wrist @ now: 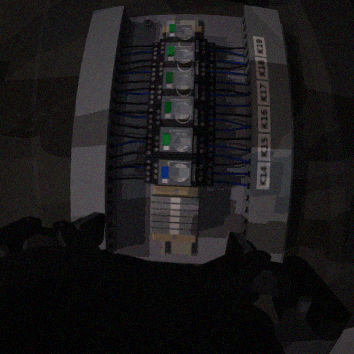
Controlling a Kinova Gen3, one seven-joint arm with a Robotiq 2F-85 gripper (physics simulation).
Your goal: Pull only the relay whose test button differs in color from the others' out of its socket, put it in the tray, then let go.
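Places are measured from the arm's base along level axes (x ahead, y right, z down), in centimetres.
Pixels of known places: gripper, fingertip midpoint: (163,237).
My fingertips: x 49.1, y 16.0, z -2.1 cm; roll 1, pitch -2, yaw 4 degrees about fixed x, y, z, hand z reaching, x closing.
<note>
Behind a point stands the place of what it marks.
The relay with the blue test button (176,172) @(x 49.4, y 11.7, z 2.2 cm) sits in its socket at the near end of the relay row, beside the label K14 (263,175) @(x 57.6, y 11.6, z 4.7 cm). Its housing is clear with a round shape on top. The other relays have green test buttons; the nearest green one (176,140) @(x 49.2, y 9.1, z 2.2 cm) sits directly behind it, and more (178,109) @(x 49.3, y 6.4, z 2.2 cm) (179,79) @(x 49.2, y 3.6, z 2.2 cm) stand in line farther up. My gripper (163,237) @(x 49.1, y 16.0, z -2.1 cm) is open, with its fingertips at the lower left and lower right of the view. It is apart from the relays, and nothing is between the fingers. The tray does not show in the wrist view.
A grey terminal block (174,215) @(x 49.2, y 15.9, z 4.5 cm) stands on the rail just below the blue-button relay. Tall grey wire ducts (90,165) @(x 40.3, y 11.5, z 4.7 cm) (272,215) @(x 59.0, y 15.5, z 4.7 cm) run along both sides of the row. Black and blue wires run from the sockets to the ducts. The scene is dim.
</note>
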